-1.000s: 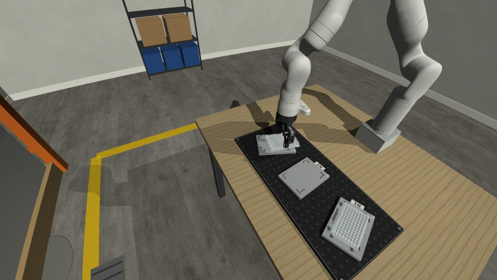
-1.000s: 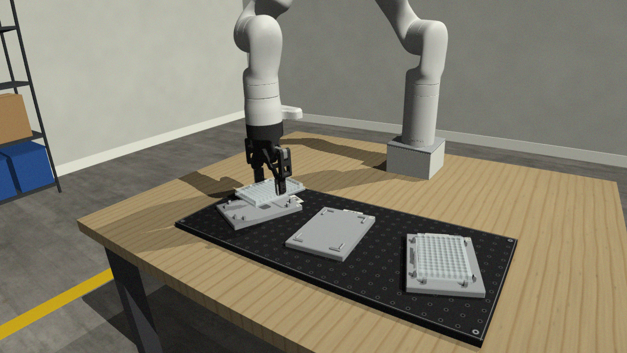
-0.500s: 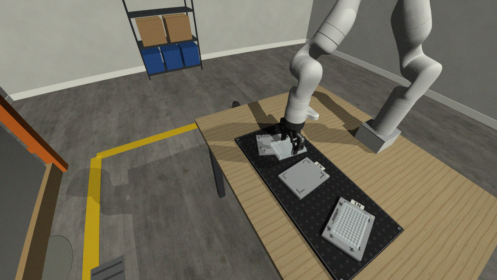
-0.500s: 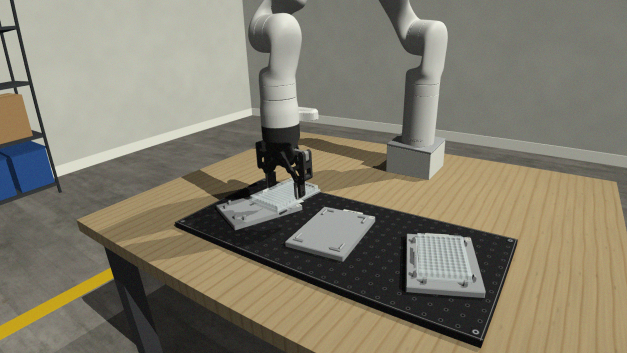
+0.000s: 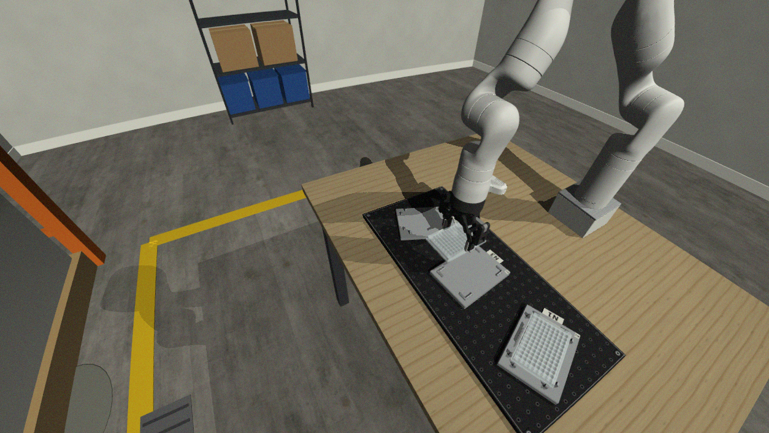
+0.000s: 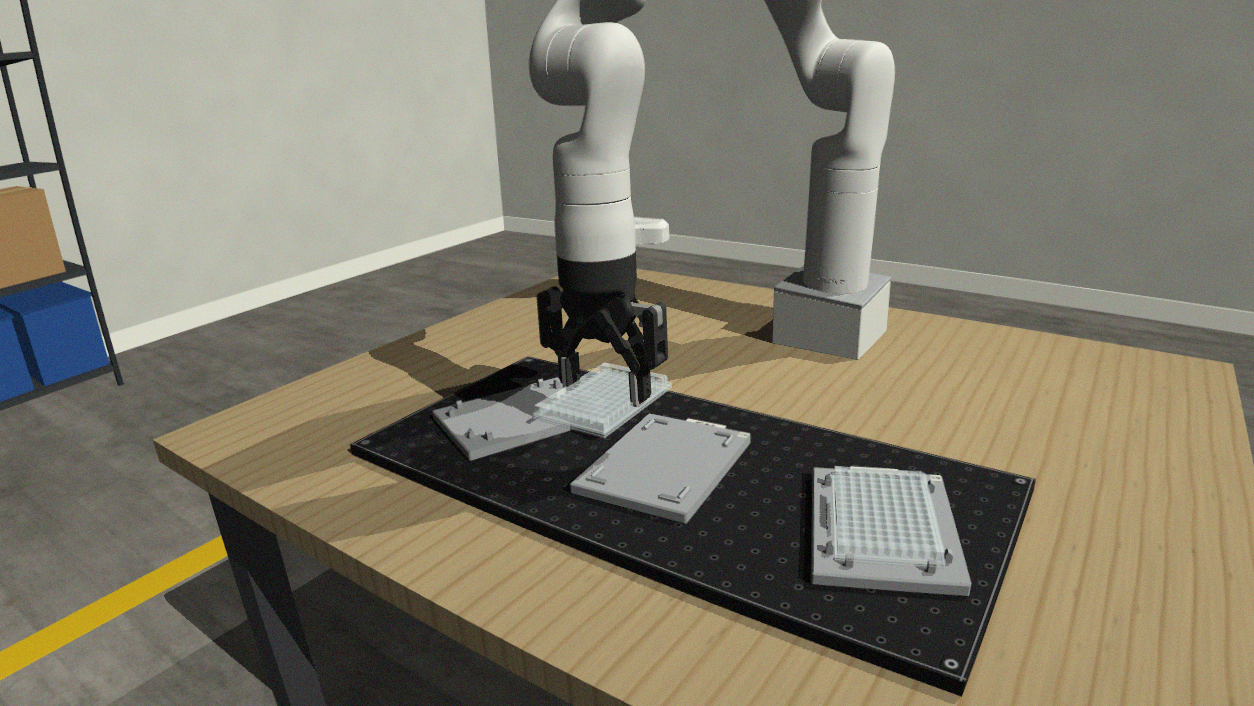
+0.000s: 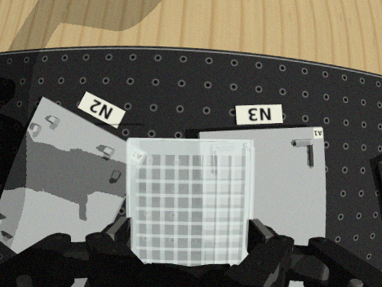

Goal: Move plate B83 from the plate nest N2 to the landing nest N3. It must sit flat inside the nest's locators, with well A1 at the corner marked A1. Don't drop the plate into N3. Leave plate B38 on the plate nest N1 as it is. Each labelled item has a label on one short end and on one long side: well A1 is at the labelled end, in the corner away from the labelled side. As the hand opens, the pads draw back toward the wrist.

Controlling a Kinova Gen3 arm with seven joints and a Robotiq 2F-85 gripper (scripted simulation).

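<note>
The nest N3 lies 70 mm to the left of my hand, 70 mm below it and 20 mm ahead of it. Round my hand: A1 mark: 130 mm to the left, 60 mm below, 50 mm behind; then N3 label: 80 mm to the left, 80 mm behind, 70 mm below; then nest N2: 130 mm to the right, 70 mm below, 30 mm behind.
</note>
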